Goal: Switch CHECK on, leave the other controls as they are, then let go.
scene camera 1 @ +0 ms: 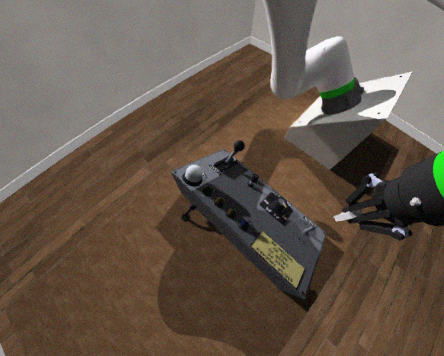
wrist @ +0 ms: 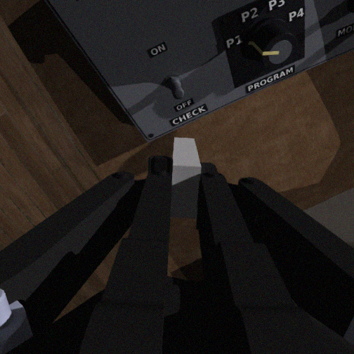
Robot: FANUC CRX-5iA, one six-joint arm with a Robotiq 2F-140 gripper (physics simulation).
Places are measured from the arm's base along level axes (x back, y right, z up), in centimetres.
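Pixels of known places: gripper, fingertip midpoint: (scene camera 1: 339, 217); arm's base at its link origin: (scene camera 1: 340, 105).
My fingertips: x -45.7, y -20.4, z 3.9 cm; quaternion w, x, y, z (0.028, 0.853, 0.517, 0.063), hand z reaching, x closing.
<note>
For each thing: its top centre in the pictures, then the offset to it from my fingertips. "pt": a spot on its surface instead.
- CHECK toggle at a spot on its surface: (scene camera 1: 310, 229) pt dx -3.5, dy +1.7, dz -10.2 cm
- PROGRAM knob at its top centre: (scene camera 1: 282, 201) dx -2.8, dy +13.6, dz -9.8 cm
- black-knobbed lever at its top centre: (scene camera 1: 239, 142) dx +3.0, dy +37.7, dz -6.8 cm
- white dome at a spot on its surface: (scene camera 1: 193, 174) pt dx -18.4, dy +37.4, dz -1.7 cm
- yellow note at a spot on its surface: (scene camera 1: 279, 260) pt dx -18.4, dy +4.3, dz -5.7 cm
The CHECK toggle (scene camera 1: 310, 229) (wrist: 176, 87) is a small grey lever near one corner of the dark grey control panel (scene camera 1: 292, 239) (wrist: 120, 30). In the wrist view its tip points toward the OFF label (wrist: 183, 105), away from the ON label (wrist: 157, 49). My gripper (scene camera 1: 341, 216) (wrist: 182, 156) is shut and empty, its pale fingertips together. It is apart from the toggle, just outside the panel's edge on the side of the CHECK label (wrist: 188, 115).
The PROGRAM knob (scene camera 1: 280, 206) (wrist: 277, 51) has its yellow pointer near P1. The panel also bears a black-knobbed lever (scene camera 1: 238, 146), a white dome (scene camera 1: 193, 174), several small coloured parts and a yellow note (scene camera 1: 279, 260). The robot's pedestal (scene camera 1: 320, 142) stands behind.
</note>
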